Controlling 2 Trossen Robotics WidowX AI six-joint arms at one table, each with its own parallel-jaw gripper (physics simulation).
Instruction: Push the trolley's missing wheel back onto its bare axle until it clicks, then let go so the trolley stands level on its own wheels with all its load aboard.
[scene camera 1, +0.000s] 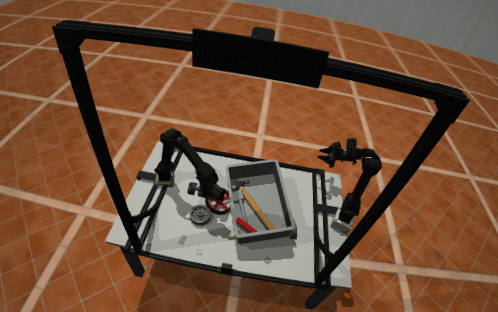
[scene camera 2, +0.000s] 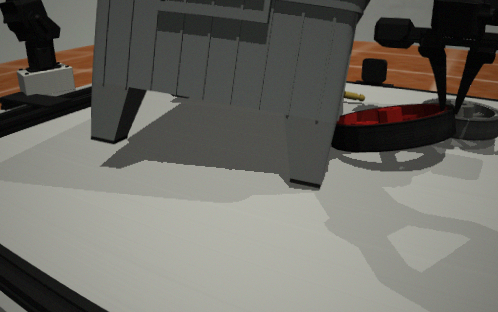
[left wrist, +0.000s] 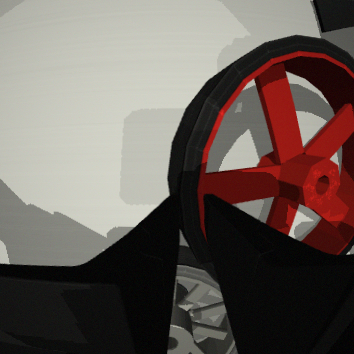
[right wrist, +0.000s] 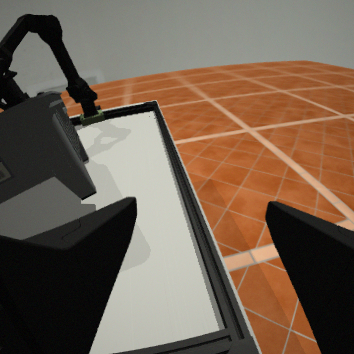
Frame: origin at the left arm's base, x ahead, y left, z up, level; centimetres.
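Seen in the pictures: left gripper, fingertip midpoint: (scene camera 1: 207, 197) (scene camera 2: 448, 113) (left wrist: 190, 202); right gripper, fingertip midpoint: (scene camera 1: 318, 153) (right wrist: 201, 207); left arm's base, link origin: (scene camera 1: 164, 177) (right wrist: 90, 113); right arm's base, link origin: (scene camera 1: 344, 217) (scene camera 2: 43, 68).
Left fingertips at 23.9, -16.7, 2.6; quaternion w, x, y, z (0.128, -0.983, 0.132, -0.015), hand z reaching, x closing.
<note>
Offsets run from my left fingertips to a thing's top centre, as dx, dy, dz. "*": to the spot under its first point.
The trolley @[* +23.9, +9.9, +14.7] (scene camera 1: 252, 164) (scene camera 2: 225, 70) (right wrist: 35, 145) is a grey tray on tapered legs. A brass axle @[* +11.2, -21.9, -3.4] (scene camera 1: 231, 236) (scene camera 2: 354, 95) sticks out bare at its lower left corner in scene camera 1. My left gripper (scene camera 2: 450, 110) (left wrist: 190, 202) is shut on the rim of a red-spoked wheel @[+6.5, -0.9, +1.0] (scene camera 1: 220, 204) (scene camera 2: 395, 132) (left wrist: 285, 175), holding it nearly flat, a little above the table, beside the trolley's left side. A grey spoked wheel @[-3.8, -8.9, -1.0] (scene camera 1: 200, 215) (scene camera 2: 482, 120) (left wrist: 205, 300) lies flat nearby. My right gripper (scene camera 1: 321, 154) (right wrist: 201, 207) is open and empty, away from the trolley.
The tray holds a yellow-handled hammer @[+24.8, -7.6, +5.1] (scene camera 1: 256, 207), a red item @[+18.6, -18.9, +1.9] (scene camera 1: 245, 224) and a thin grey tool. Small flat pieces @[-12.9, -21.6, -5.1] (scene camera 1: 182, 240) @[-4.7, -28.4, -5.1] (scene camera 1: 199, 252) @[+27.6, -35.2, -5.1] (scene camera 1: 267, 260) lie near the table's lower edge. A black frame (scene camera 1: 95, 135) stands around the table.
</note>
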